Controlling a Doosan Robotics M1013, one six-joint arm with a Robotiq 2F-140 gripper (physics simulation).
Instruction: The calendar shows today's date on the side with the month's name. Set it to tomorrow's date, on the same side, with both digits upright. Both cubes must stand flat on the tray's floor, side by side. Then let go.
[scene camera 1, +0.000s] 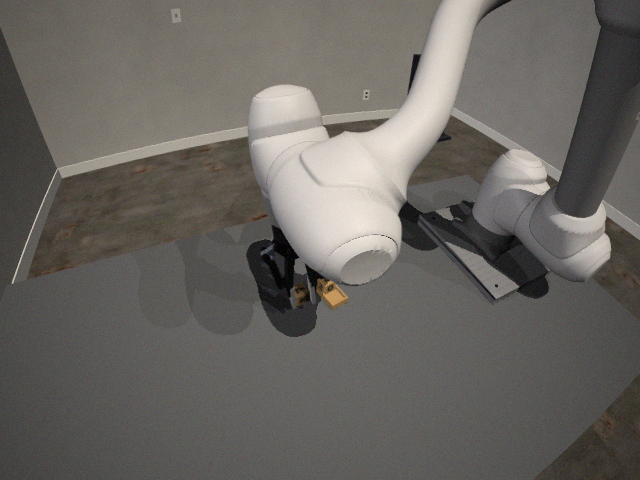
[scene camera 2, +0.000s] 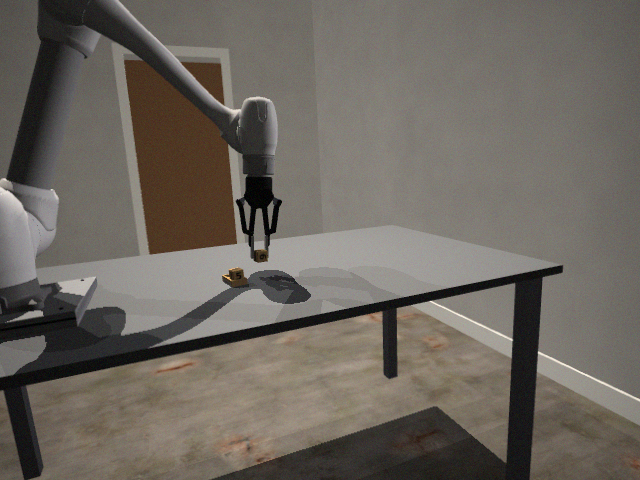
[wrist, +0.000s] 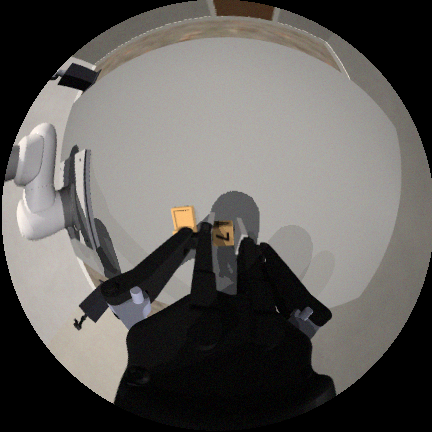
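Where they show: gripper, fingertip midpoint: (scene camera 1: 302, 301) (scene camera 2: 259, 257) (wrist: 223, 222); arm's base, link origin: (scene camera 1: 488, 232) (scene camera 2: 2, 307) (wrist: 69, 206).
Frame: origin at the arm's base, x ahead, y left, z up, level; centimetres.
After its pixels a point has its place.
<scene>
My gripper (scene camera 1: 302, 293) @(y -2.6, x 62.0, z 2.5 cm) (scene camera 2: 260, 252) @(y -2.6, x 62.0, z 2.5 cm) (wrist: 223, 222) @(y -2.6, x 62.0, z 2.5 cm) is shut on a wooden cube (scene camera 1: 300, 293) @(y -3.0, x 62.4, z 4.9 cm) (scene camera 2: 261, 256) @(y -5.6, x 61.7, z 3.5 cm) (wrist: 223, 236) @(y -4.0, x 62.2, z 4.9 cm) and holds it in the air above the table, beside the tray. In the wrist view a 7 shows on the held cube's top; in scene camera 2 a face shows a 6 or 9, I cannot tell which. The tray (scene camera 1: 339, 304) @(y -1.2, x 53.3, z -2.2 cm) (scene camera 2: 234, 282) @(y -9.0, x 52.3, z -1.6 cm) (wrist: 184, 218) @(y -3.6, x 53.7, z -1.8 cm) stands on the table, on the robot base's side of the gripper. The other cube (scene camera 1: 325, 286) @(y -5.1, x 55.0, z 1.1 cm) (scene camera 2: 236, 273) @(y -8.3, x 53.3, z 0.6 cm) stands in it, with a 5 facing scene camera 2. The finger mostly hides that cube in the wrist view.
The grey table (scene camera 1: 258, 392) @(y 9.9, x 78.3, z -2.9 cm) (scene camera 2: 387, 258) @(y -9.9, x 102.9, z -2.9 cm) (wrist: 240, 115) @(y 17.2, x 65.1, z -2.8 cm) carries the robot's base plate (scene camera 1: 465, 260) @(y 4.6, x 16.9, z 0.1 cm) (scene camera 2: 85, 297) @(y -2.9, x 17.0, z -0.3 cm) (wrist: 82, 185) @(y 6.5, x 17.9, z 0.0 cm). The arm's shadow falls across the table around the gripper. The arm's wrist blocks part of scene camera 1's view of the gripper.
</scene>
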